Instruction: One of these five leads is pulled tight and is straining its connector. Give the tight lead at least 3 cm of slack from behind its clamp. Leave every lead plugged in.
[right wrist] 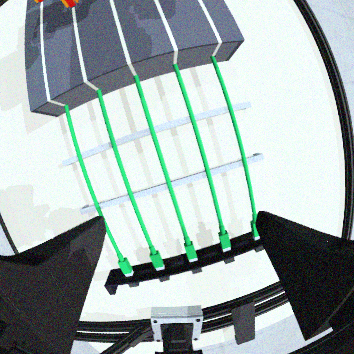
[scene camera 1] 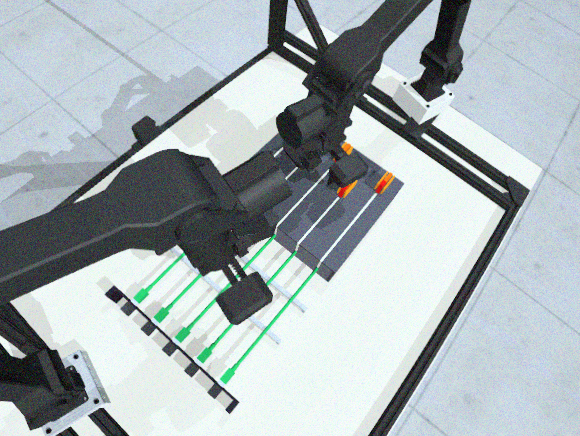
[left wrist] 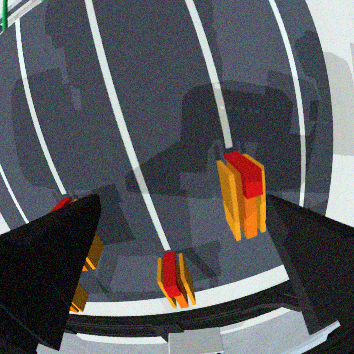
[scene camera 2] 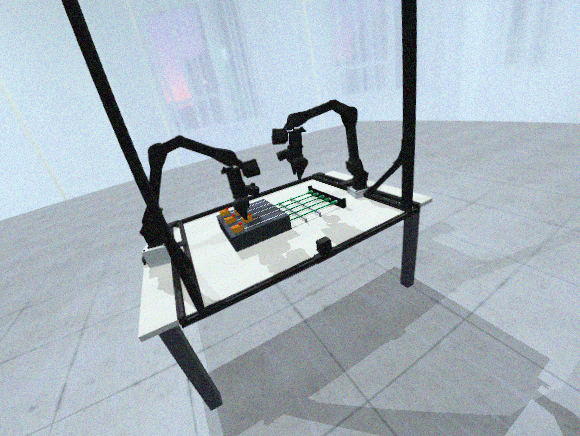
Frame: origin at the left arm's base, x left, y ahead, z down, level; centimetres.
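Seen in the pictures: left gripper, fingertip midpoint: (scene camera 1: 316,166) (left wrist: 184,203) (scene camera 2: 246,215); right gripper, fingertip midpoint: (right wrist: 182,222) (scene camera 1: 225,267) (scene camera 2: 296,177); left arm's base, link origin: (scene camera 1: 427,89) (scene camera 2: 157,243); right arm's base, link origin: (right wrist: 176,330) (scene camera 1: 62,392) (scene camera 2: 360,187).
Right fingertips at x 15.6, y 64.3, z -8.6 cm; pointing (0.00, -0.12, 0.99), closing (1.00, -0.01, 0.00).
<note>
Pixels of each thing's top centre, then the offset from my right fingertips to it. "spot": a spot on its surface instead.
- black connector strip, surface spot: (right wrist: 112,285) (scene camera 1: 119,291) spot: dy +16.6, dx -9.7, dz +11.7 cm
- small black box, surface spot: (scene camera 1: 145,128) (scene camera 2: 322,238) spot: dy -2.4, dx -39.5, dz +11.2 cm
Five green leads, including the middle one (right wrist: 170,185) and an outer one (scene camera 1: 273,320), are plugged into a black connector strip (scene camera 1: 114,294) (right wrist: 112,285). They continue as white lines over a dark block (scene camera 1: 362,225) (scene camera 2: 260,235) (left wrist: 150,50) (right wrist: 100,40) to orange clamps with red parts. I cannot tell which lead is tight. My left gripper (scene camera 2: 244,216) (left wrist: 184,203) is open low over the clamps. One clamp (left wrist: 245,195) shows near its right-hand finger in the left wrist view; another clamp (left wrist: 175,280) shows lower. My right gripper (scene camera 2: 299,176) (right wrist: 182,222) is open and empty above the plug ends.
Two thin pale bars (right wrist: 247,105) (right wrist: 257,157) cross beneath the green leads between block and strip. A black frame surrounds the white table, with a small black box (scene camera 1: 145,128) (scene camera 2: 324,245) on one side. In scene camera 1 both arms hide parts of the leads.
</note>
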